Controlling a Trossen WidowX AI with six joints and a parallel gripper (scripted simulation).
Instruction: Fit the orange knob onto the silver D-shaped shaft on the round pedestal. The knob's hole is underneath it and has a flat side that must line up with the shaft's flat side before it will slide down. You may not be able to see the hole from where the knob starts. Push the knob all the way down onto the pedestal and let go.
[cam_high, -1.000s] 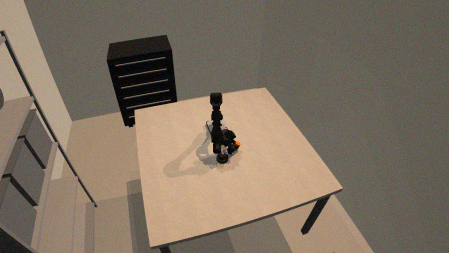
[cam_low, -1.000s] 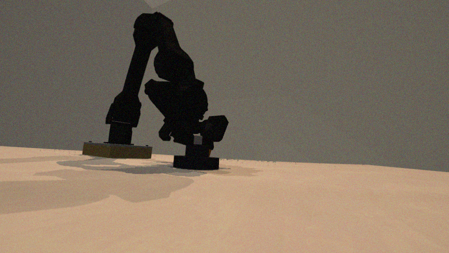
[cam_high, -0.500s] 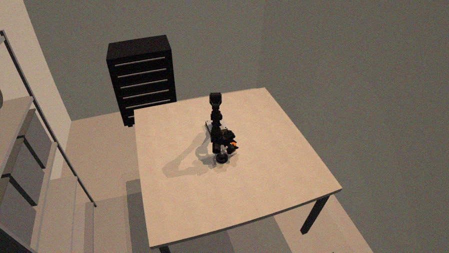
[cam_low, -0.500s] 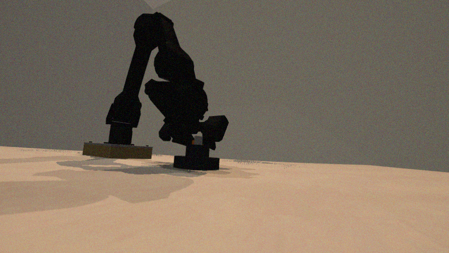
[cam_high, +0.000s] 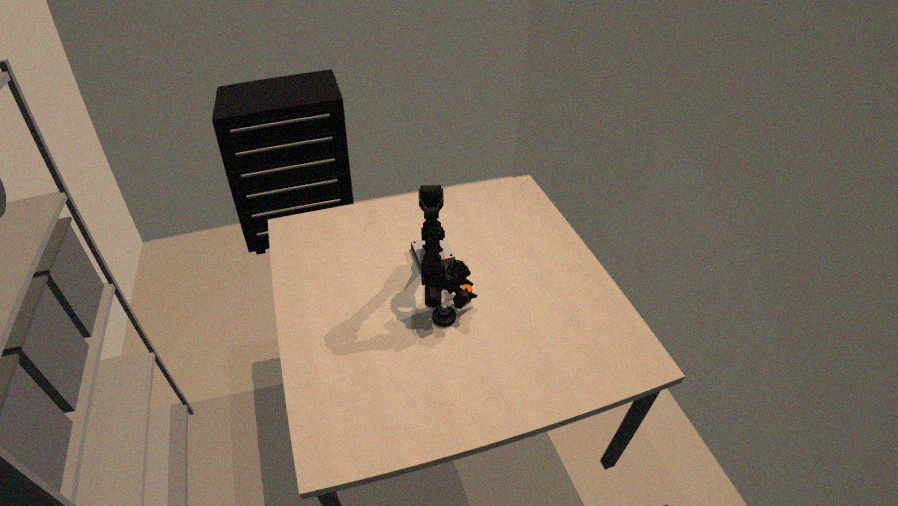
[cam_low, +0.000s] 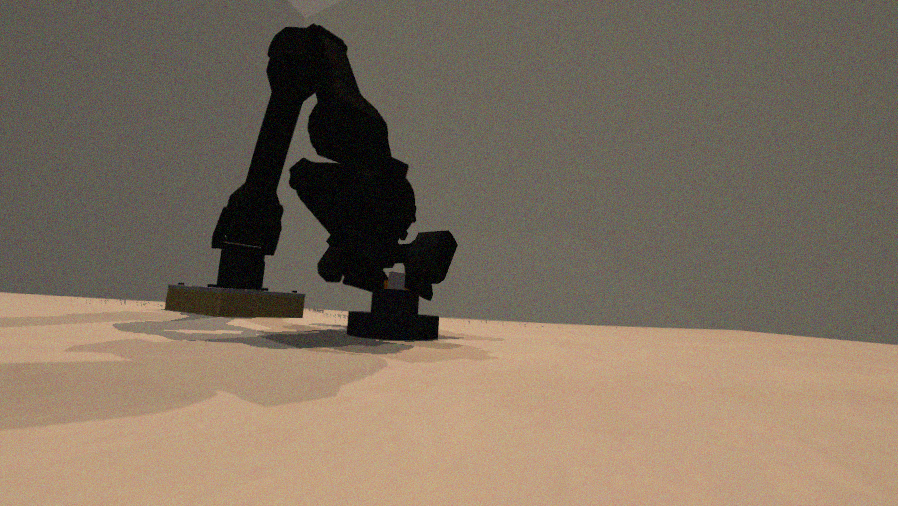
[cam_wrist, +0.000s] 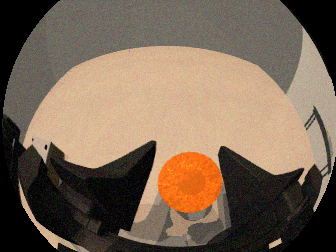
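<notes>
The orange knob lies 1 cm behind my gripper tip and 3 cm to the right of it. Round my gripper tip: black round pedestal: 4 cm ahead, 14 cm to the right, 1 cm below.
</notes>
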